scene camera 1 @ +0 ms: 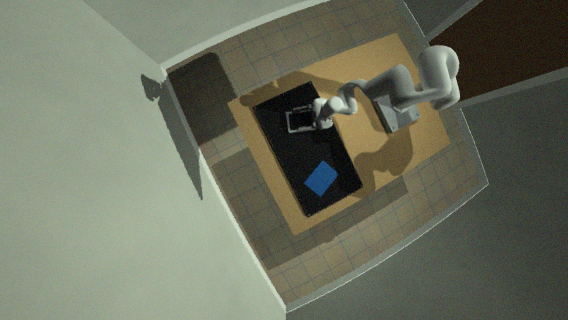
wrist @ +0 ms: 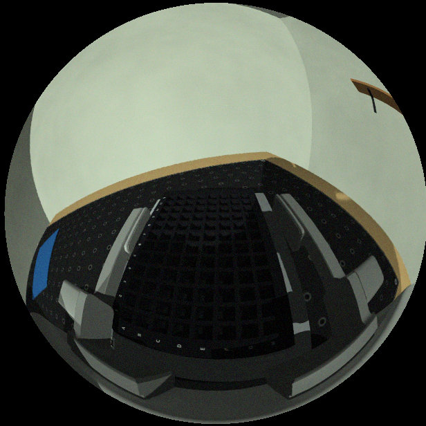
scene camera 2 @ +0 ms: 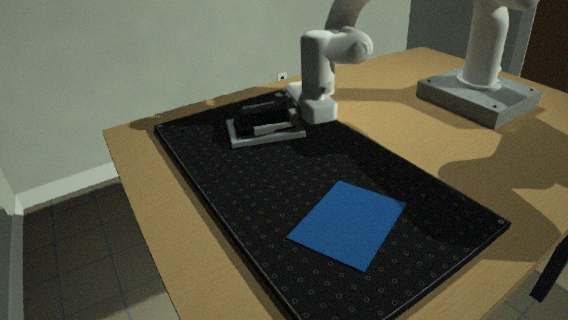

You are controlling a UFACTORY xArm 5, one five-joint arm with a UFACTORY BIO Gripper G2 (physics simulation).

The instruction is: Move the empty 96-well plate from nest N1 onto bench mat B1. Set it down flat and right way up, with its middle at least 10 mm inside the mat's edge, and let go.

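Places are measured from the arm's base along level axes (x ahead, y left, z up), in millimetres.
Pixels of known places: hand, its tool point: point(scene camera 1: 299, 118) point(scene camera 2: 257, 119); arm's base, origin of its link: point(scene camera 2: 478, 82).
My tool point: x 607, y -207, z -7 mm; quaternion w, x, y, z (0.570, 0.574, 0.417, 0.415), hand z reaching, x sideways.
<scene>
Ahead of a thing's pixels: the offset from my tool point to its top centre. "spot": to the spot under its first point. Level surfaces: height alone.
The black 96-well plate @(dx -10, dy +10, dz +4 mm) point(scene camera 1: 302, 120) point(scene camera 2: 266, 119) point(wrist: 205, 280) sits flat and right way up in the light grey nest N1 point(scene camera 1: 288, 124) point(scene camera 2: 268, 140) point(wrist: 285, 272); its open wells and letters show in the wrist view. My gripper point(scene camera 1: 295, 120) point(scene camera 2: 249, 119) point(wrist: 215, 225) is low over the nest, with one finger along each long side of the plate. The fingers are partly open. The left finger in the wrist view is close against the plate's edge, while a dark gap shows beside the right one. Blue bench mat B1 @(dz -23 mm) point(scene camera 1: 321, 178) point(scene camera 2: 347, 225) point(wrist: 46, 262) lies flat, apart from the nest.
Nest and mat are on a black board with a grid of holes @(spot: dx +162, dy +74, dz -26 mm) point(scene camera 1: 280, 145) point(scene camera 2: 215, 180) point(wrist: 95, 245), on a wooden table @(dz -39 mm) point(scene camera 1: 370, 145) point(scene camera 2: 390, 115). The arm's grey base point(scene camera 1: 396, 117) point(scene camera 2: 477, 97) stands beyond the board. The arm's shadow falls across the board and table.
</scene>
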